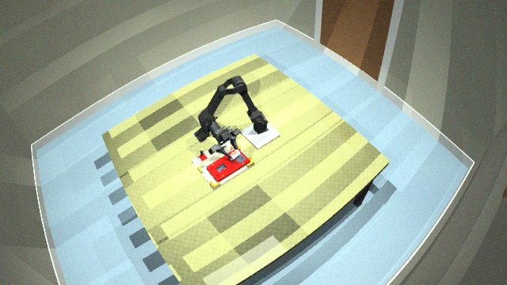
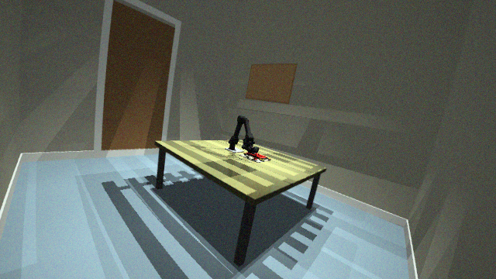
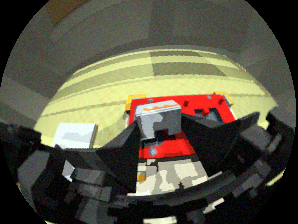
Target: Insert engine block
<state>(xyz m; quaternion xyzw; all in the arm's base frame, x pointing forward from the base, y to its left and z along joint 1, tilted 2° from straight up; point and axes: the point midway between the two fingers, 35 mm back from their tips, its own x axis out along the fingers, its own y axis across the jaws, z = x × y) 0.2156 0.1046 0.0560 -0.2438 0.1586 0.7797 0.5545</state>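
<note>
Right now my gripper tip is 1 cm to the left of the grey engine block.
</note>
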